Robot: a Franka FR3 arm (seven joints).
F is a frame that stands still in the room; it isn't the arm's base.
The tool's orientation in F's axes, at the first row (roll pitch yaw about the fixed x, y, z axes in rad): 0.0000 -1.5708 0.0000
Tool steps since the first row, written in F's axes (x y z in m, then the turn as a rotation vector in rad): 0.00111 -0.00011 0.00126 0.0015 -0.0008 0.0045; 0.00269 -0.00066 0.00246 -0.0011 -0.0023 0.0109; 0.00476 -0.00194 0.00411 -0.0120 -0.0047 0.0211; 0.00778 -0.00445 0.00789 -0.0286 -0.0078 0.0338; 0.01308 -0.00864 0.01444 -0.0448 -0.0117 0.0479; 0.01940 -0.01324 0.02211 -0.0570 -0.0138 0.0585; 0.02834 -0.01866 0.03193 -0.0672 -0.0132 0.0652; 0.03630 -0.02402 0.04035 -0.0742 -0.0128 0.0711; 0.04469 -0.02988 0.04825 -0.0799 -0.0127 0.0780
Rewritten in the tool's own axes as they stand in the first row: 0.00126 -0.00011 -0.00111 0.0045 -0.0008 -0.0015; 0.00246 -0.00066 -0.00269 0.0109 -0.0023 0.0011; 0.00411 -0.00194 -0.00476 0.0211 -0.0047 0.0120; 0.00789 -0.00445 -0.00778 0.0338 -0.0078 0.0286; 0.01444 -0.00864 -0.01308 0.0479 -0.0117 0.0448; 0.02211 -0.01324 -0.01940 0.0585 -0.0138 0.0570; 0.03193 -0.01866 -0.02834 0.0652 -0.0132 0.0672; 0.04035 -0.02402 -0.03630 0.0711 -0.0128 0.0742; 0.04825 -0.02988 -0.04469 0.0780 -0.0127 0.0799
